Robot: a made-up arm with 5 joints.
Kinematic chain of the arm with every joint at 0, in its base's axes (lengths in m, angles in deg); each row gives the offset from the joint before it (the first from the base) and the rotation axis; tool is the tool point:
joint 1: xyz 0 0 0.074 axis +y
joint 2: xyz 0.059 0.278 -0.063 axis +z
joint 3: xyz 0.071 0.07 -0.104 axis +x
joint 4: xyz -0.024 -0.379 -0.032 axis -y
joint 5: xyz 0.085 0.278 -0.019 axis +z
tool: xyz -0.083 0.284 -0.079
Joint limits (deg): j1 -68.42..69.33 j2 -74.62..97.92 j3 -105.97..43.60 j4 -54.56..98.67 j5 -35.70..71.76
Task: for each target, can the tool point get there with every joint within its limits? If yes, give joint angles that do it. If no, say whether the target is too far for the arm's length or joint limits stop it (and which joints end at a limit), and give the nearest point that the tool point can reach.
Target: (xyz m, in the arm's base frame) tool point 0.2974 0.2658 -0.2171
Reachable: yes | joints -19.48 -26.51 -34.01 78.85 32.36
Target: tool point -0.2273 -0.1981 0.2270
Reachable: no: joint limits stop it (at a limit: joint 1, joint 2, joint 4, joint 5) | nearest point -0.1739 0.0627 0.0740 | short by 0.307 m
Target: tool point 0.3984 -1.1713 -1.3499
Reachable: no: too far | nearest point 0.1170 0.0732 -0.3442 | short by 1.625 m
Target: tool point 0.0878 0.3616 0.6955
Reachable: no: joint limits stop it (at a limit: joint 1, joint 3, joint 5) | nearest point 0.1750 0.3257 0.4068 | short by 0.304 m
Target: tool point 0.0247 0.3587 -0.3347
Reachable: yes | joints 10.80 9.85 -54.34 -8.07 -4.00
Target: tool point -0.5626 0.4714 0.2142
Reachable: no: joint limits stop it (at a limit: joint 1, joint 5) | nearest point -0.4164 0.4137 0.1454 | short by 0.172 m
